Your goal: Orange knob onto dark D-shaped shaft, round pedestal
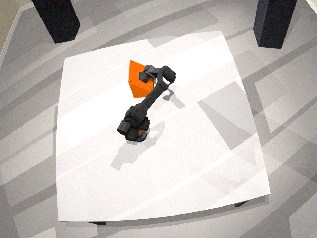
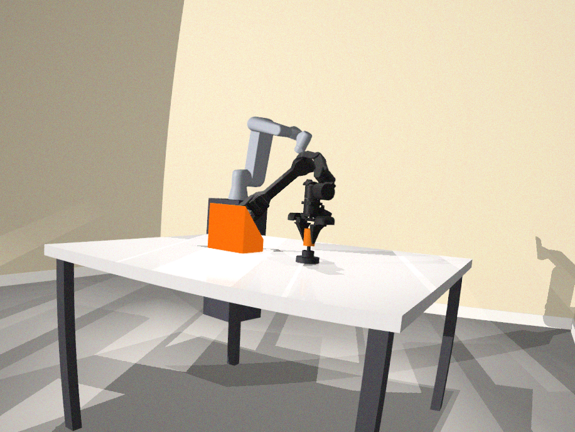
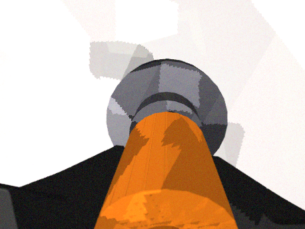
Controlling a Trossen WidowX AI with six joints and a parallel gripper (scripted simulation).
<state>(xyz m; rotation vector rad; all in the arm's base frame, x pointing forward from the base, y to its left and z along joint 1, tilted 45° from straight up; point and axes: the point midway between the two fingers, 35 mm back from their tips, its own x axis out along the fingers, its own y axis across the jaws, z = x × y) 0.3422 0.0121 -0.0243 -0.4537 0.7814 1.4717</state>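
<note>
The orange knob lies 20 mm above my gripper tip. The rest, counted from my gripper tip: dark round pedestal (40 mm below).
</note>
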